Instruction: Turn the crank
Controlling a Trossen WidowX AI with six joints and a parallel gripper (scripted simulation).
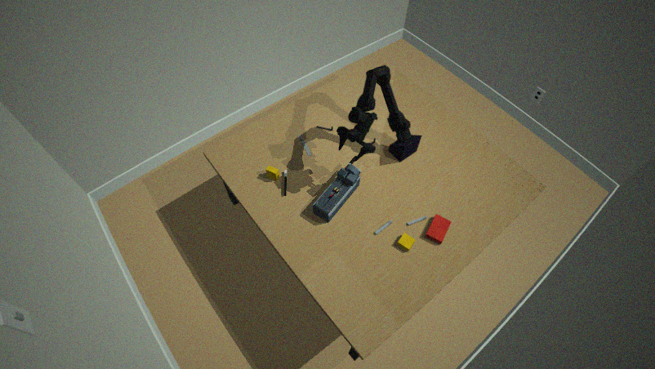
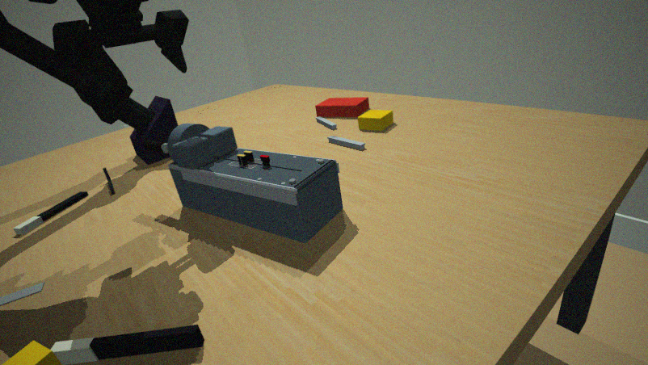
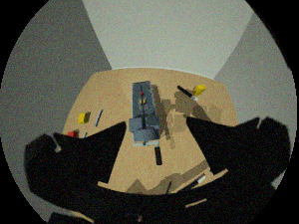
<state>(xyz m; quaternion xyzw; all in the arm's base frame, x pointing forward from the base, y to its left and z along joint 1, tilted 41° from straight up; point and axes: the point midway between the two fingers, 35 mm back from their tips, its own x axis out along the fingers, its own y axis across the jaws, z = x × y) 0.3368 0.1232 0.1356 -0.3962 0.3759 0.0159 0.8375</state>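
The dark crank handle lies 6 cm behind my gripper tip, 3 cm to the right of it and 11 cm below it. Also, from my gripper tip: red pointer: 13 cm ahead, 8 cm to the left, 12 cm below; red block: 23 cm behind, 45 cm to the left, 19 cm below; grey bar: 6 cm ahead, 30 cm to the right, 21 cm below.
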